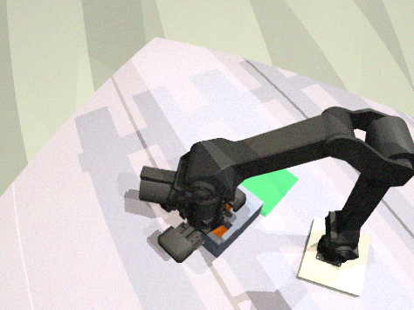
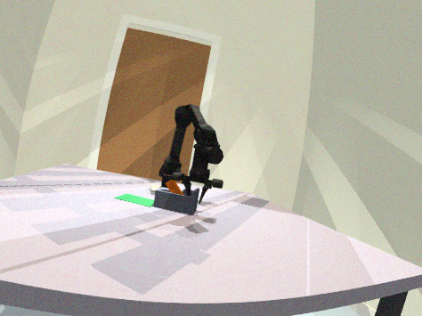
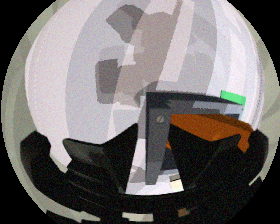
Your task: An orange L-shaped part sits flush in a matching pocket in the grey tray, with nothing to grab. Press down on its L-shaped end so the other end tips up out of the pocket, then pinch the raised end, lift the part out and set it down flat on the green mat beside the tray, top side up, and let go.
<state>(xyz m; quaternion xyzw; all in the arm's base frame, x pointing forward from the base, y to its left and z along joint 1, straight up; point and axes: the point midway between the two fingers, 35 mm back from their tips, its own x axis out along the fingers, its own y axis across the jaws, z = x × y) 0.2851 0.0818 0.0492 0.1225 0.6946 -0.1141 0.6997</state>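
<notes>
Now: gripper tip 5 cm to the left of the orange L-shaped part, 2 cm past it and 1 cm below it. Round my gripper tip: green mat 21 cm to the right, 8 cm behind, 5 cm below.
</notes>
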